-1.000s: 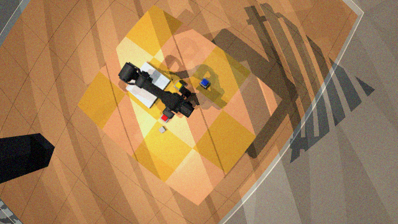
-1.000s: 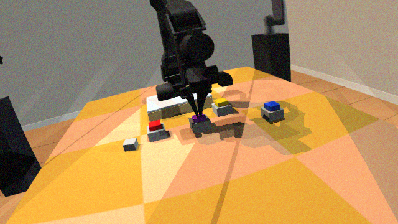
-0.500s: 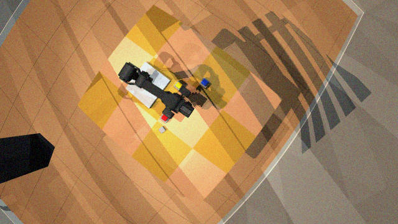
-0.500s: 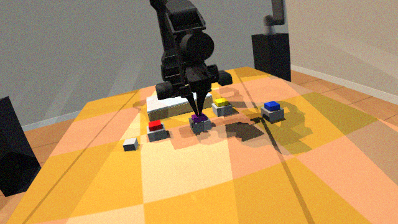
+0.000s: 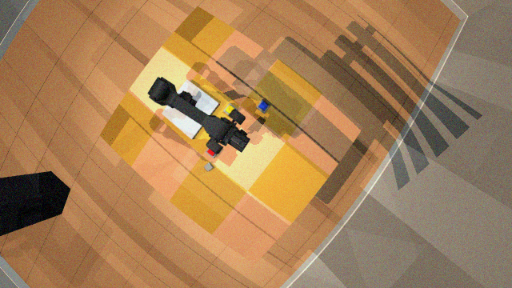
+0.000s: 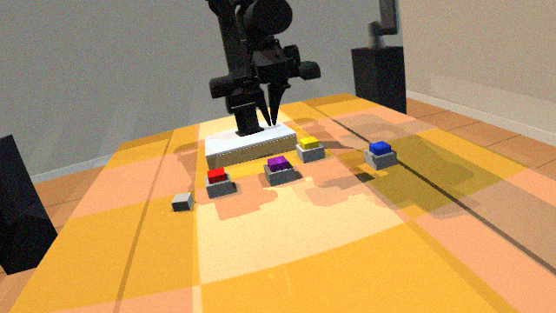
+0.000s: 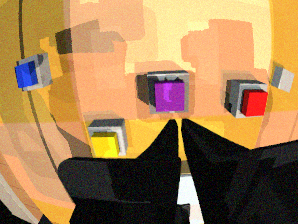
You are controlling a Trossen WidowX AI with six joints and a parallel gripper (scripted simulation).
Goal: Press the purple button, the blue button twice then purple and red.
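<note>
The red button lies 110 mm to the right of my gripper tip, 80 mm below it and 30 mm behind it. The rest, counted from my gripper tip: blue button: 190 mm to the left, 80 mm below, 70 mm ahead; yellow button: 90 mm to the left, 80 mm below, 60 mm behind; purple button: 80 mm below.
</note>
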